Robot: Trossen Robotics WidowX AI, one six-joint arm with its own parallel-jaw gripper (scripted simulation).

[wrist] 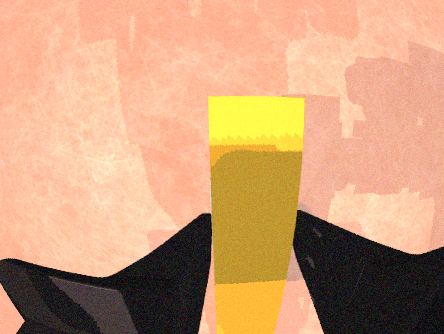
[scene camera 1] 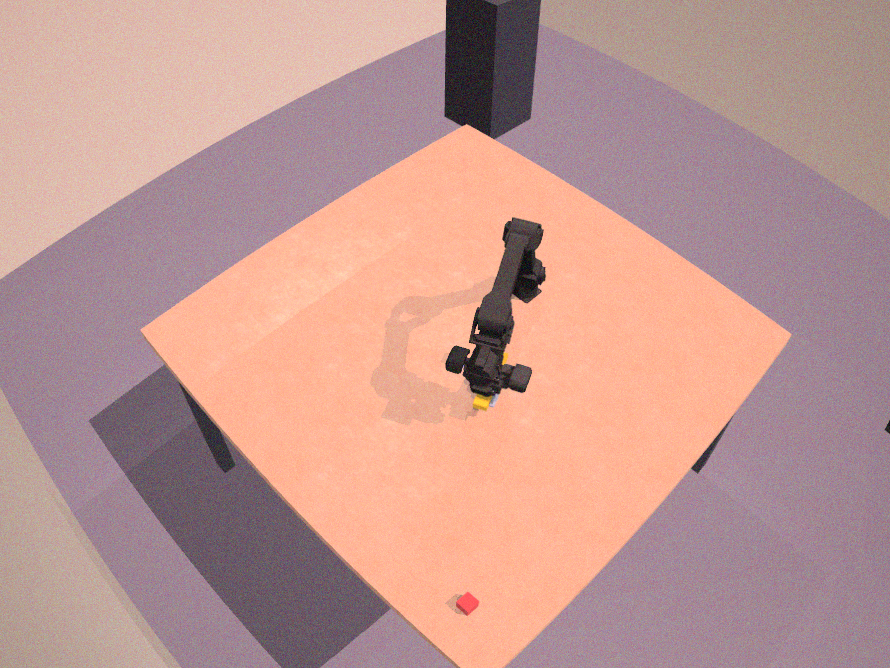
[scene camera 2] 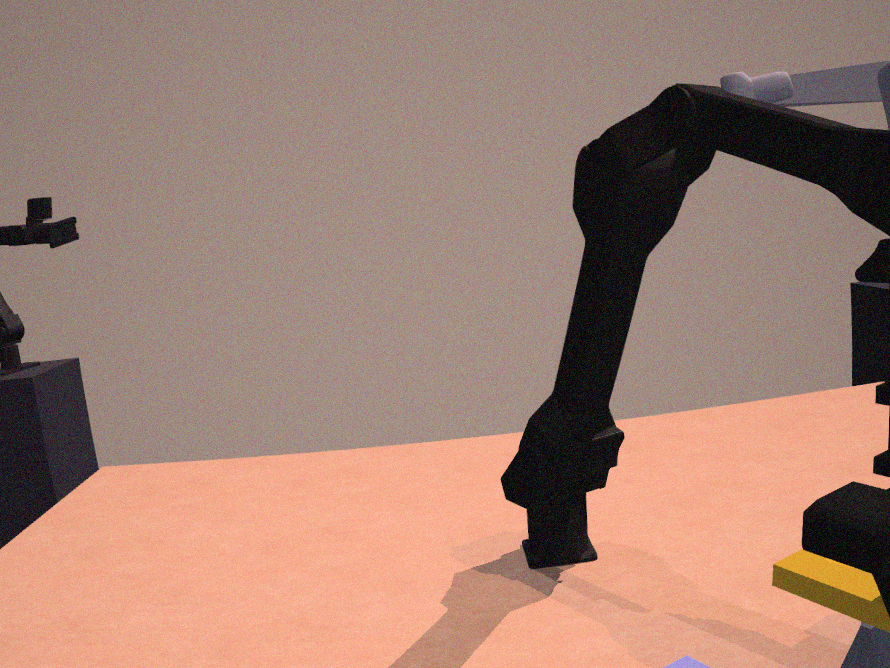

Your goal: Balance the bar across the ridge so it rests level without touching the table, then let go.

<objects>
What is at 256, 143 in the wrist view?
A yellow bar.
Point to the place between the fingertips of my gripper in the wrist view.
251, 221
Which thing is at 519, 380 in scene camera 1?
My gripper.
</objects>
